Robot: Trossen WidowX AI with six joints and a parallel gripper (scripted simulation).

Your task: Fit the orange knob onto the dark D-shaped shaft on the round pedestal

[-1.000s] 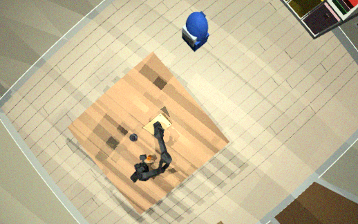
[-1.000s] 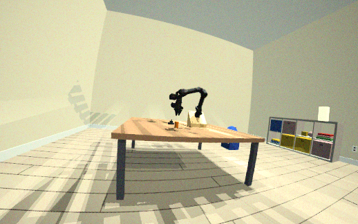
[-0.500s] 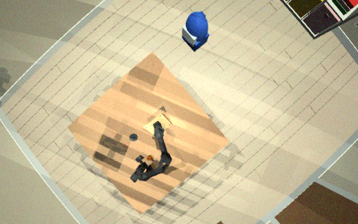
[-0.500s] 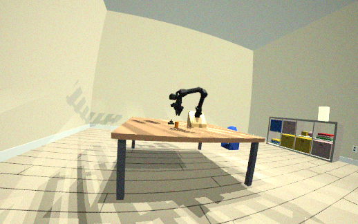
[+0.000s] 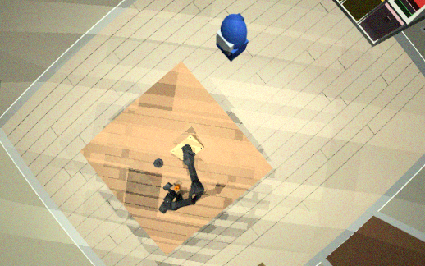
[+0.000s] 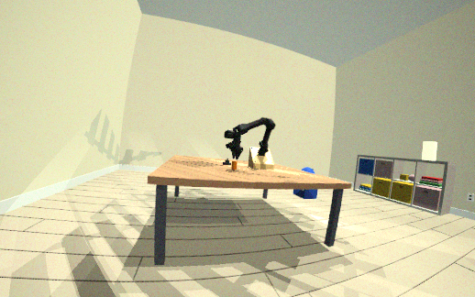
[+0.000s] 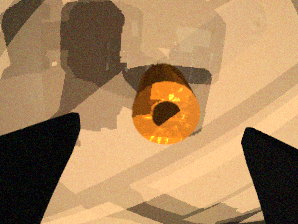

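Now: the orange knob 50 mm below my gripper tip. Also, from my gripper tip: pedestal: 280 mm to the right, 50 mm below, 20 mm ahead.
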